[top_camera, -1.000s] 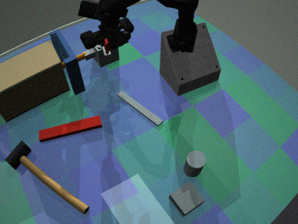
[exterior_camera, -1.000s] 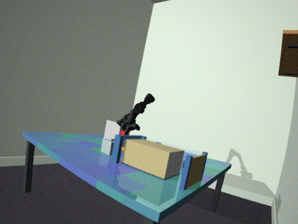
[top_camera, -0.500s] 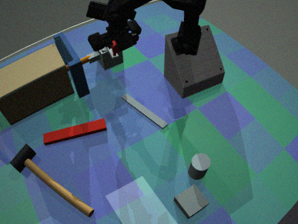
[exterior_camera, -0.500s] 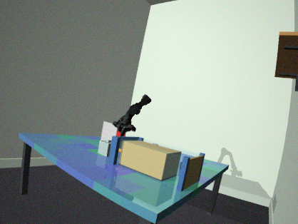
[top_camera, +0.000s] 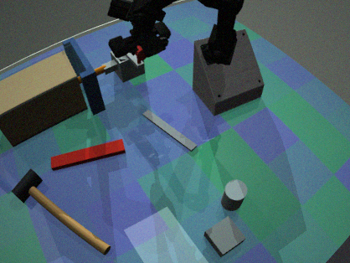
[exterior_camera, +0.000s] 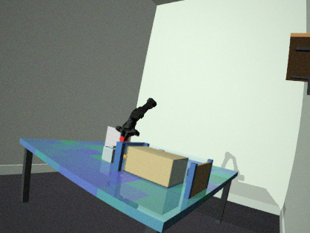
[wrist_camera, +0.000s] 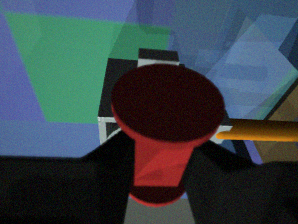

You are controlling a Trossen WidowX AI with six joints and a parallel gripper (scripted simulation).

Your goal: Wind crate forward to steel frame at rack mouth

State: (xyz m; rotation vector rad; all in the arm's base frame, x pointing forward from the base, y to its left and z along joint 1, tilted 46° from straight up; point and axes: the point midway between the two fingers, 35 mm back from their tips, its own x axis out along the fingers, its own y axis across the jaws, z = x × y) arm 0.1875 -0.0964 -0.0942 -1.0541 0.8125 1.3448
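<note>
Right now my gripper tip is 3 cm above the crank handle and 2 cm to the left of it. From my gripper tip the other things lie so: grey flat bar: 23 cm to the left, 13 cm below, 1 cm ahead; then red knob: 2 cm to the left; then grey winch: 10 cm below, 9 cm to the right.
</note>
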